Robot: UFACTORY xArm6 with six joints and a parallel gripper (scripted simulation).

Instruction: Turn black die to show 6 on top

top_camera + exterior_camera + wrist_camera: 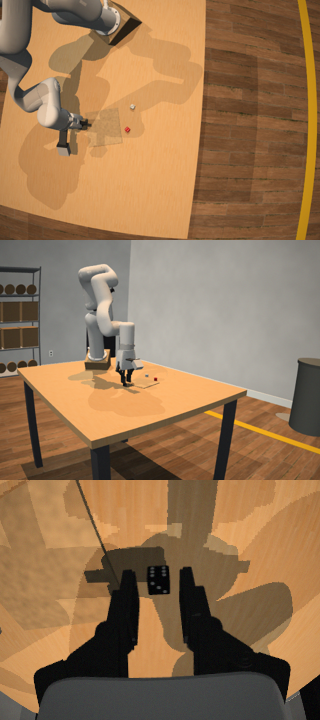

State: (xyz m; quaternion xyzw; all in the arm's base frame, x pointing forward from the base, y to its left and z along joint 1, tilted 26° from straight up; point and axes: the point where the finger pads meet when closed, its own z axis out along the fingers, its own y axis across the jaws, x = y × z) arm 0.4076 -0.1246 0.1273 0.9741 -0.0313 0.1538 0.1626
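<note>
The black die is 10 mm behind my hand and 30 mm below it. Also, from my hand: tan mat 20 mm ahead, 100 mm to the left, 40 mm below; then red die 40 mm ahead, 200 mm to the left, 30 mm below; then white die 50 mm behind, 230 mm to the left, 30 mm below.
</note>
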